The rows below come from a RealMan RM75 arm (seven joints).
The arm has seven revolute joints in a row. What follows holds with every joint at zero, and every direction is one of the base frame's.
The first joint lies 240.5 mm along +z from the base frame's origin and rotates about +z.
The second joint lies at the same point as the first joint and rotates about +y.
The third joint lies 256 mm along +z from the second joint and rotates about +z.
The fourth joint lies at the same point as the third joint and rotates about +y.
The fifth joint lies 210 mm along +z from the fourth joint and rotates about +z.
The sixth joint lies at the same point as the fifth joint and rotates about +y.
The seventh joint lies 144 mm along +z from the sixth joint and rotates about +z.
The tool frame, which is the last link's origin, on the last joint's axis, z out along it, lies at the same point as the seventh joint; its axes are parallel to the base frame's.
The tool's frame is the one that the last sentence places.
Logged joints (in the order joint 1, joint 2, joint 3, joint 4, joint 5, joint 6, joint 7), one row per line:
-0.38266 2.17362 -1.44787 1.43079 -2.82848 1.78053 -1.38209
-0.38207 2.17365 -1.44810 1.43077 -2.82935 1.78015 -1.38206
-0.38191 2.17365 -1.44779 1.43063 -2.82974 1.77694 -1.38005
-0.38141 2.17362 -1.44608 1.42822 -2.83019 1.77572 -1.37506
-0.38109 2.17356 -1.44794 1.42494 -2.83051 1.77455 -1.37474
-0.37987 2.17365 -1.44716 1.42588 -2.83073 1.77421 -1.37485
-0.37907 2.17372 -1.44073 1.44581 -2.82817 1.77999 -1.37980
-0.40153 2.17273 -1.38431 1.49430 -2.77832 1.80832 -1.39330
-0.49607 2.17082 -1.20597 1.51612 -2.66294 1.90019 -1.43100
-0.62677 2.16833 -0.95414 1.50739 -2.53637 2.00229 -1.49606
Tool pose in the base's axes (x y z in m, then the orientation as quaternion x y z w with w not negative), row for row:
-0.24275 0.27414 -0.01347 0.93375 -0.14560 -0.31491 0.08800
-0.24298 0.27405 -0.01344 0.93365 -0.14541 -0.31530 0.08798
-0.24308 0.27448 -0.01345 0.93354 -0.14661 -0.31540 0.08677
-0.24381 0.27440 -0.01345 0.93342 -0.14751 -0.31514 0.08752
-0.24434 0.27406 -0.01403 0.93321 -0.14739 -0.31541 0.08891
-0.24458 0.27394 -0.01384 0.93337 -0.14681 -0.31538 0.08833
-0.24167 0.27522 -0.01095 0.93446 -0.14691 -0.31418 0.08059
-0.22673 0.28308 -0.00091 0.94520 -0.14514 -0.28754 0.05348
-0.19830 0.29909 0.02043 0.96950 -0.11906 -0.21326 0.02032
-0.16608 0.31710 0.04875 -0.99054 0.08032 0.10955 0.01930
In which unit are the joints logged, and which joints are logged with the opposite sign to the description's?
The joints are logged in radians. Opposite sign: joint 2, joint 3, joint 5.
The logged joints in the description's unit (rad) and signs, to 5 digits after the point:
-0.38266 -2.17362 1.44787 1.43079 2.82848 1.78053 -1.38209
-0.38207 -2.17365 1.44810 1.43077 2.82935 1.78015 -1.38206
-0.38191 -2.17365 1.44779 1.43063 2.82974 1.77694 -1.38005
-0.38141 -2.17362 1.44608 1.42822 2.83019 1.77572 -1.37506
-0.38109 -2.17356 1.44794 1.42494 2.83051 1.77455 -1.37474
-0.37987 -2.17365 1.44716 1.42588 2.83073 1.77421 -1.37485
-0.37907 -2.17372 1.44073 1.44581 2.82817 1.77999 -1.37980
-0.40153 -2.17273 1.38431 1.49430 2.77832 1.80832 -1.39330
-0.49607 -2.17082 1.20597 1.51612 2.66294 1.90019 -1.43100
-0.62677 -2.16833 0.95414 1.50739 2.53637 2.00229 -1.49606

